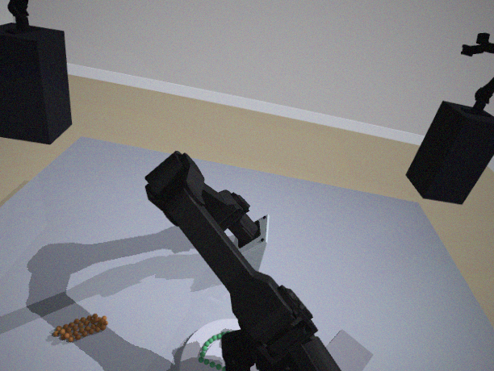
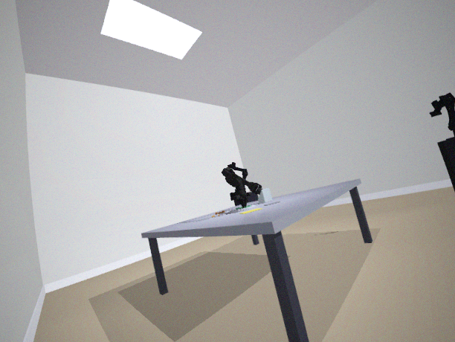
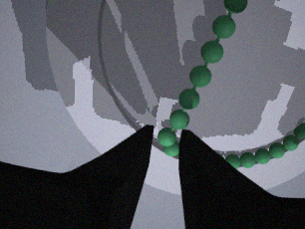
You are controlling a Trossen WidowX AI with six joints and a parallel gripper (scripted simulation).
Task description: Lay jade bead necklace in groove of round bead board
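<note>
Now: the round bead board 3 cm behind my gripper tip, 5 cm to the right of it and 1 cm below it. The rest, counted from my gripper tip: yellow strip (16 cm ahead, 17 cm to the left, 1 cm below); flat grey square (8 cm behind, 18 cm to the left, 1 cm below).
</note>
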